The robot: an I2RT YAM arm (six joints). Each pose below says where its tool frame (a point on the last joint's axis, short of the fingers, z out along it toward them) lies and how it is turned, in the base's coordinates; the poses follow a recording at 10 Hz.
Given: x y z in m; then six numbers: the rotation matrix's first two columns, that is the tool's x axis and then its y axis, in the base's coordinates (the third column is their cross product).
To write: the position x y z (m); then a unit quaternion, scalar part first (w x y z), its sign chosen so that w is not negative. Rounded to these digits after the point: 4 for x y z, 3 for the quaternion.
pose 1, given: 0.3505 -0.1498 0.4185 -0.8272 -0.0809 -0.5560 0.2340 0.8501 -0.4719
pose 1, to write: 0.3505 -0.1498 0.4185 0.291 0.042 0.917 -0.271
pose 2, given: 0.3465 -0.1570 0.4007 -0.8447 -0.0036 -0.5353 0.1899 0.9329 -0.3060
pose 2, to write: 0.3465 -0.1570 0.4007 0.274 0.049 0.944 -0.176
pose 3, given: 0.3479 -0.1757 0.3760 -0.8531 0.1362 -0.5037 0.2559 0.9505 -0.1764
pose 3, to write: 0.3479 -0.1757 0.3760 0.251 0.103 0.955 -0.119
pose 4, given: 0.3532 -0.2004 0.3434 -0.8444 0.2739 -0.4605 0.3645 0.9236 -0.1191
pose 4, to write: 0.3532 -0.2004 0.3434 0.223 0.167 0.955 -0.101
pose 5, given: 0.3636 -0.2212 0.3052 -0.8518 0.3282 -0.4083 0.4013 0.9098 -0.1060
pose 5, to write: 0.3636 -0.2212 0.3052 0.194 0.190 0.958 -0.094
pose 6, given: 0.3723 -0.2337 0.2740 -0.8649 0.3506 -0.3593 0.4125 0.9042 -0.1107
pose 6, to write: 0.3723 -0.2337 0.2740 0.168 0.198 0.961 -0.092
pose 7, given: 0.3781 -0.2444 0.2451 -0.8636 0.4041 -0.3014 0.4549 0.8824 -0.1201
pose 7, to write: 0.3781 -0.2444 0.2451 0.135 0.224 0.961 -0.094
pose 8, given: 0.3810 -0.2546 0.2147 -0.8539 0.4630 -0.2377 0.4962 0.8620 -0.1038
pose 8, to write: 0.3810 -0.2546 0.2147 0.103 0.250 0.959 -0.081
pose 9, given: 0.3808 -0.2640 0.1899 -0.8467 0.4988 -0.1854 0.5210 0.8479 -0.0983
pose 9, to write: 0.3808 -0.2640 0.1899 0.077 0.266 0.958 -0.073
